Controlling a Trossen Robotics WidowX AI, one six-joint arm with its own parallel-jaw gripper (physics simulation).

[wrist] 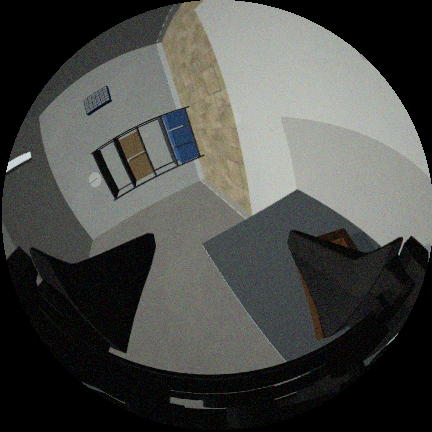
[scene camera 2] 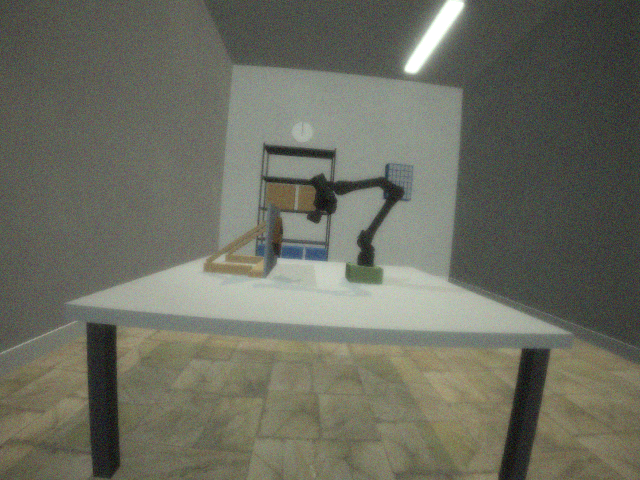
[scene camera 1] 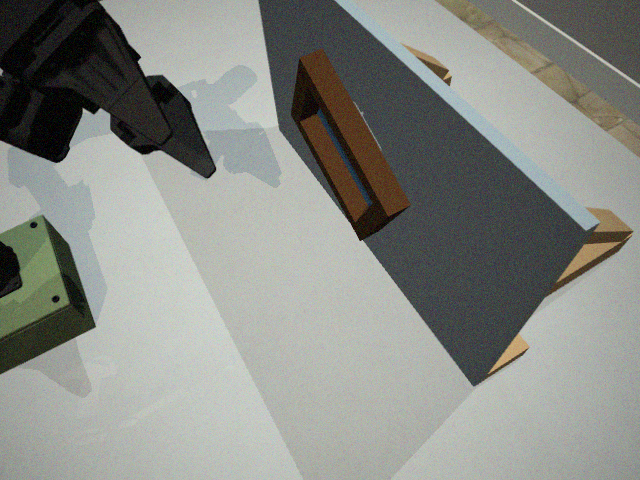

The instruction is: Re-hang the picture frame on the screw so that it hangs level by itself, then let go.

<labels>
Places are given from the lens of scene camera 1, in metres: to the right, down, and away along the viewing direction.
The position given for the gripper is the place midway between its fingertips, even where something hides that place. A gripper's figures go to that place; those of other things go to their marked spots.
gripper [scene camera 1: 192,159]: -0.09, -0.06, 0.33
brown picture frame [scene camera 1: 348,154]: 0.03, -0.08, 0.47
wooden support [scene camera 1: 608,238]: 0.32, 0.00, 0.53
The marked spots on the wooden support and the brown picture frame are 0.31 m apart.
</labels>
